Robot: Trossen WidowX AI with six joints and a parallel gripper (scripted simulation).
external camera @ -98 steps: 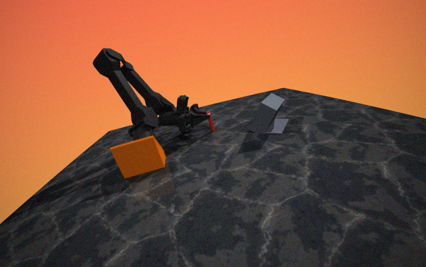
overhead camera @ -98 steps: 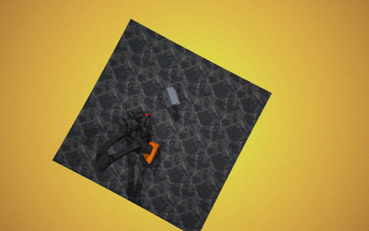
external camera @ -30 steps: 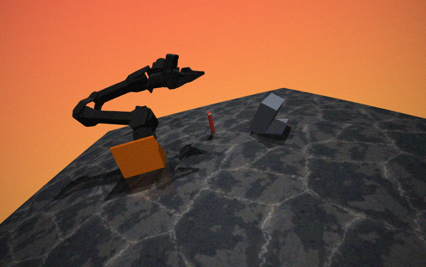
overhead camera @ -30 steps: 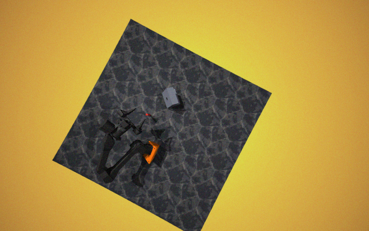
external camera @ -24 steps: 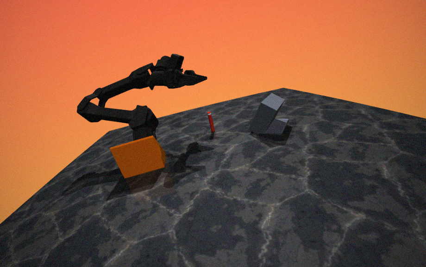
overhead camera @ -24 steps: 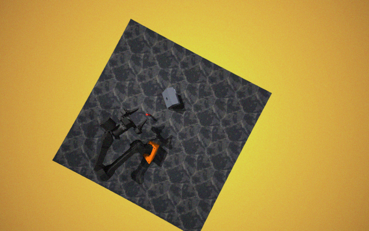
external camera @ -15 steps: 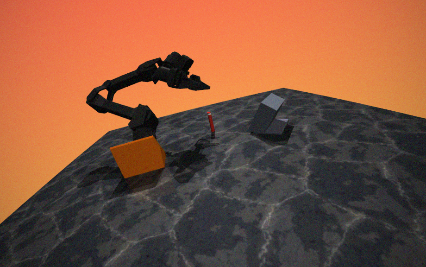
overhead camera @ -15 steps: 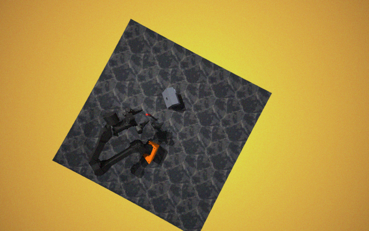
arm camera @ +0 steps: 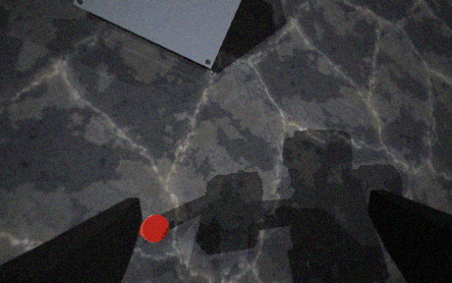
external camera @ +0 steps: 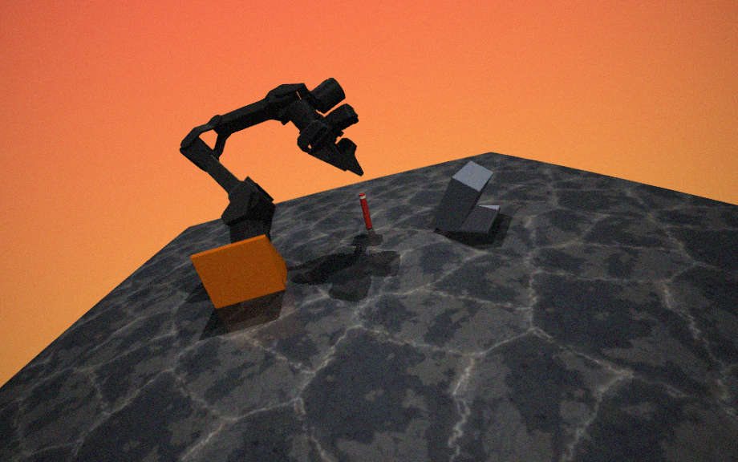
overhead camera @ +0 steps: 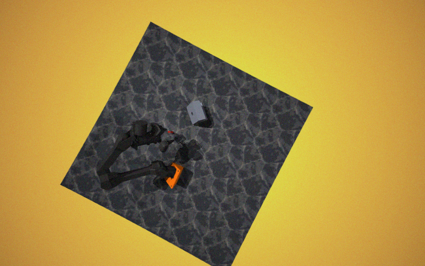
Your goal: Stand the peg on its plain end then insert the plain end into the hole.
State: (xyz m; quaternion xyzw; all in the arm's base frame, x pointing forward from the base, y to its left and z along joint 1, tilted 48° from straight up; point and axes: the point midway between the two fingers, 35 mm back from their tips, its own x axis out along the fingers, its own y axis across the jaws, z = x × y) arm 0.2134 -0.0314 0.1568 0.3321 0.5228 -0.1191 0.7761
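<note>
Now: the red peg 1 cm ahead of my gripper tip, 3 cm to the left of it and 8 cm below it. The rest, counted from my gripper tip: grey sloped panel 19 cm ahead, 9 cm to the right, 9 cm below; then flat foot plate 21 cm ahead, 11 cm to the right, 13 cm below.
</note>
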